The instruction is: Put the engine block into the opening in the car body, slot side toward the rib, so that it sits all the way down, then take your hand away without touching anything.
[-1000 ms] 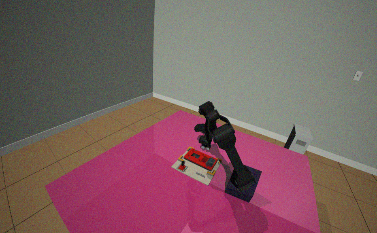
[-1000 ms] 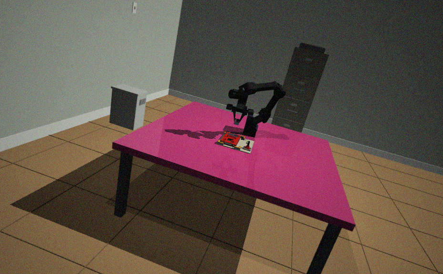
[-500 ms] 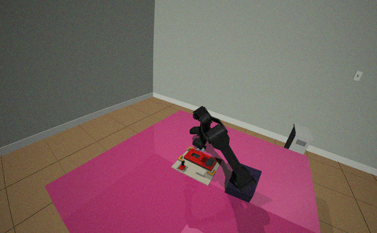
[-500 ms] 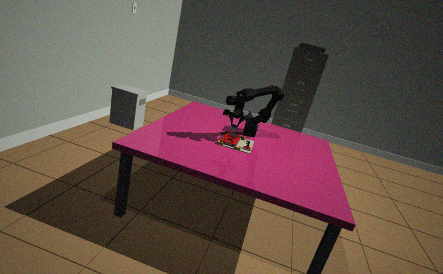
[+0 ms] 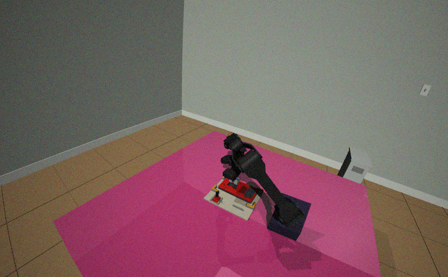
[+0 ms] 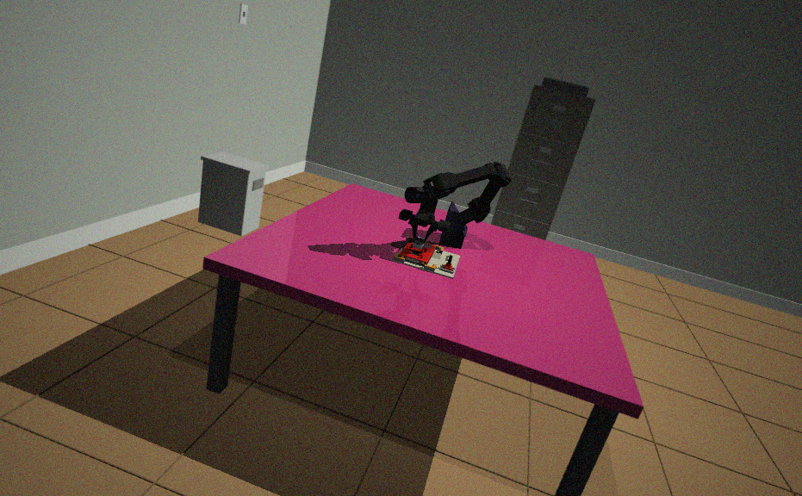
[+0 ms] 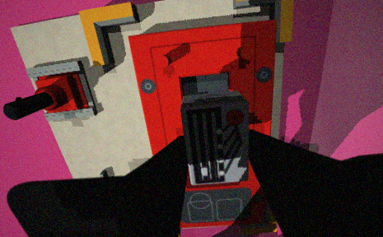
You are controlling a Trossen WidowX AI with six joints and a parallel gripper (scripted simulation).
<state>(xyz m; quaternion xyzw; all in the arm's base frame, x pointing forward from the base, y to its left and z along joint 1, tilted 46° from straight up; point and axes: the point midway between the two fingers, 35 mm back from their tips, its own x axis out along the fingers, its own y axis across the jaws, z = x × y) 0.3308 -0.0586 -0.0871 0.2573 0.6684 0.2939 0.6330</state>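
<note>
My gripper tip is 3 cm short of the post, 13 cm to the right of it and 3 cm above it. Round my gripper tip: grey engine block (1 cm below).
</note>
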